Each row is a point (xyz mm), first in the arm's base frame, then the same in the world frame.
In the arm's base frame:
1: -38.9 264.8 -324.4
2: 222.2 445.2 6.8
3: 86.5 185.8 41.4
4: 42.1 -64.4 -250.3
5: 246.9 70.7 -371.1
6: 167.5 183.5 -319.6
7: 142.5 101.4 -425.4
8: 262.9 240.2 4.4
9: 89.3 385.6 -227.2
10: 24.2 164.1 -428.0
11: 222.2 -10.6 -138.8
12: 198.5 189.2 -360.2
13: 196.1 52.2 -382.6
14: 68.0 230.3 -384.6
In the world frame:
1: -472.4 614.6 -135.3
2: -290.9 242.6 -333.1
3: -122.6 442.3 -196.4
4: -240.0 627.9 122.0
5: -419.1 423.3 151.2
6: -431.7 449.1 6.8
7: -478.5 521.9 112.0
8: -187.4 270.8 -153.8
9: -455.9 436.3 -227.2
10: -510.1 611.6 17.7
11: -177.8 420.0 96.7
12: -470.1 427.8 33.4
13: -417.9 478.6 151.6
14: -508.8 540.5 -38.2

